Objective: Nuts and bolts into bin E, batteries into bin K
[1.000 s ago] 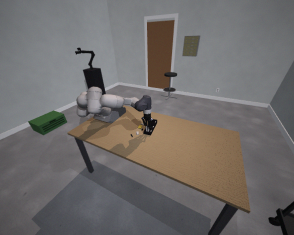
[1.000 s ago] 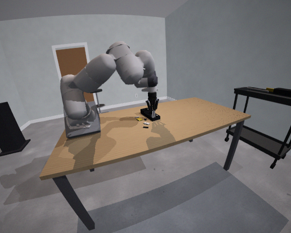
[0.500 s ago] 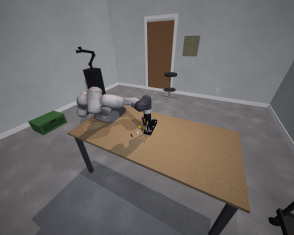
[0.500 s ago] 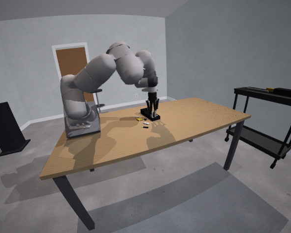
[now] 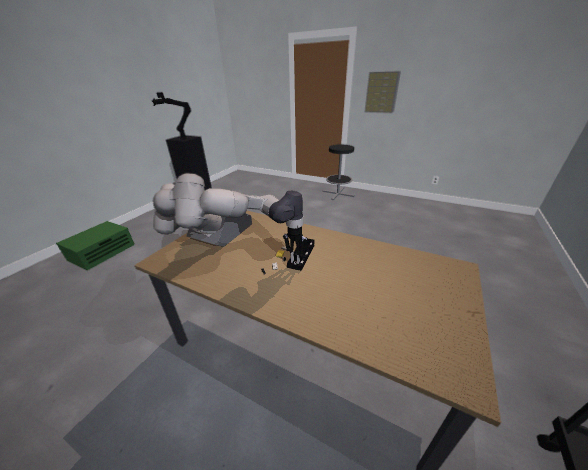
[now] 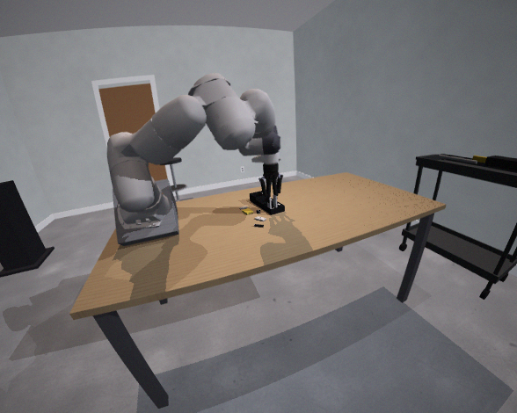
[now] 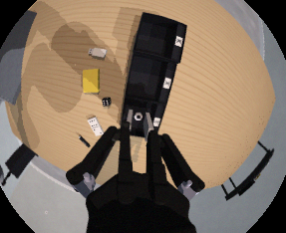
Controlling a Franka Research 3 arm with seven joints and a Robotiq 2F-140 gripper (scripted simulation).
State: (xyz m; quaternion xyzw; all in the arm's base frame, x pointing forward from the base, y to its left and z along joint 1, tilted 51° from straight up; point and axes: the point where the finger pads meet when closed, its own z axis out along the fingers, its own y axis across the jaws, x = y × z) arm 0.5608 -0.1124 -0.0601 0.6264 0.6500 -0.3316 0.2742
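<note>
Right now my hand is 14 cm past the dark piece, 12 cm to the left of it and 5 cm above it. Also, from my hand: yellow piece (12 cm behind, 5 cm to the left, 5 cm below); then white spotted card (10 cm behind, 6 cm to the right, 5 cm below).
</note>
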